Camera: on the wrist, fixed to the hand. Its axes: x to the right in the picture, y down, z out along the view.
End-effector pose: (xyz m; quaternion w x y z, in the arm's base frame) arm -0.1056 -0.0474 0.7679 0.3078 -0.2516 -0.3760 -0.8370
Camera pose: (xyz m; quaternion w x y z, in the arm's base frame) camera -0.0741 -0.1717 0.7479 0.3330 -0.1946 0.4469 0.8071
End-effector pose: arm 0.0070 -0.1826 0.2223 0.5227 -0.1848 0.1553 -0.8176
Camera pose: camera 0.0192 -0.2134 0.0969 0.2284 0.1298 0.0085 0.9648
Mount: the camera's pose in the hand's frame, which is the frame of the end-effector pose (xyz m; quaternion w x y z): 0.0059 0.0783 -0.1033 0.6921 0.0467 0.1032 -0.7128
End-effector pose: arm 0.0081 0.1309 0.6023 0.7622 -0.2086 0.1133 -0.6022
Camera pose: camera 0.0340 0.1211 0.4755 0.0963 -0.1274 -0.0197 -0.9870
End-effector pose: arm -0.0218 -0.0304 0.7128 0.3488 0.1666 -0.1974 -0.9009
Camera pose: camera 0.0634 -0.1124 0.6593 0.3882 -0.3653 0.0239 0.8458
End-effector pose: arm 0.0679 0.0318 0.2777 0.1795 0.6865 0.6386 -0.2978
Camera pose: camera 0.1635 0.0917 0.3418 0.1860 -0.0591 -0.9360 0.2930
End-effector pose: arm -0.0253 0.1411 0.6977 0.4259 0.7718 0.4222 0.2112
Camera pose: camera -0.0559 0.1735 0.8196 0.3657 0.2313 0.8962 -0.0975
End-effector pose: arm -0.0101 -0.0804 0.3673 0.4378 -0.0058 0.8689 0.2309
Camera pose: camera -0.1087 -0.0513 0.4465 0.3782 -0.6268 0.6532 -0.1934
